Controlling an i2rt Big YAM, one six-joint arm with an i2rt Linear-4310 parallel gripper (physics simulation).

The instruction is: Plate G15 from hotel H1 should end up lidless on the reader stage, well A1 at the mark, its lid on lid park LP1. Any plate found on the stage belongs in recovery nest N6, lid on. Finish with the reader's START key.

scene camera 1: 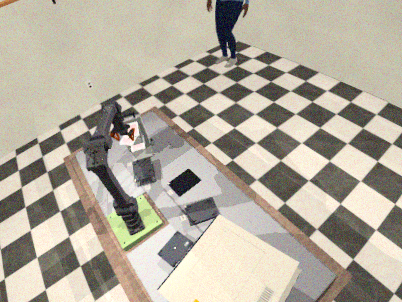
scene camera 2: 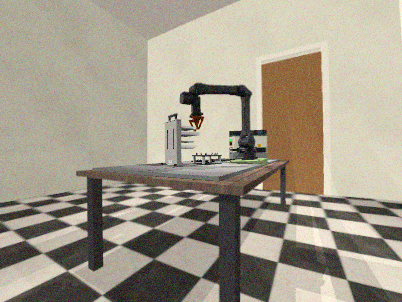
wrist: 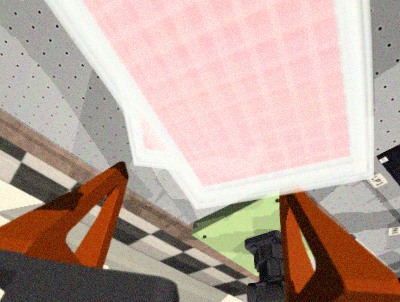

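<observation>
My gripper is open and empty, fingers pointing down, beside the top of the grey plate hotel. Several white plates stick out from the hotel at different heights. The uppermost plate, pink-welled, fills the upper wrist view, its near edge by the fingertips; a lower plate shows turned beneath it. I cannot read which is G15. A black pad lies beside the LP1 label. The N6 label shows at the right edge. The beige reader stands at the table's far end from the hotel.
A dark nest stands between the hotel and the green arm base. Another dark nest and a dark blue-grey tray lie near the reader. A person stands beyond the table.
</observation>
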